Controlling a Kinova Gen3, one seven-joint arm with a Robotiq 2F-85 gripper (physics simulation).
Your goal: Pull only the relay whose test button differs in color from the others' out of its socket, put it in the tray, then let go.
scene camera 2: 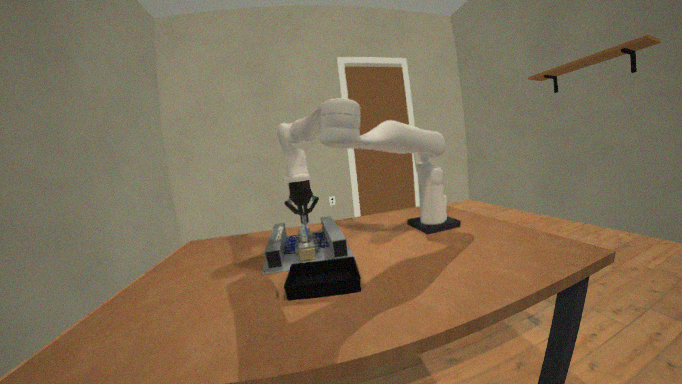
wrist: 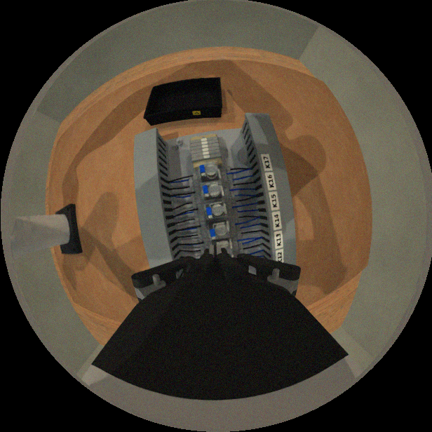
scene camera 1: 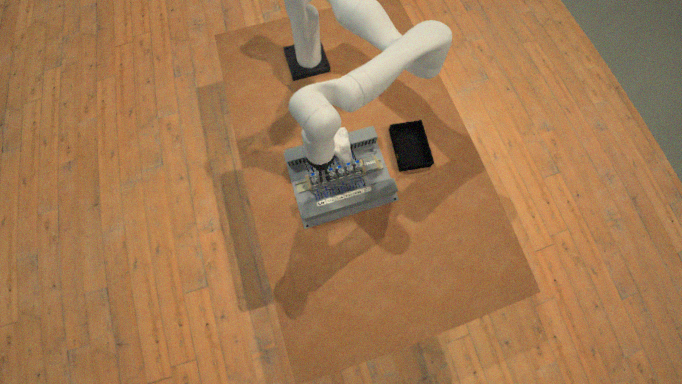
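Observation:
My gripper is shut, pointing down just above the relay row; its fingers stand together. A relay shows partly just beyond the fingertips in the wrist view; its button is hidden. Four relays with blue test buttons, the nearest relay and the farthest relay among them, run toward the tray. In scene camera 1, a relay with a blue button stands at the row's left end, and the gripper covers the place beside it. The black tray shows no relay in it.
Grey wiring ducts, one with labels K12 to K17 and one opposite, flank the relays and rise beside the fingers. Blue and black wires run between. A terminal block stands at the row's tray end. The arm's base stands on the table.

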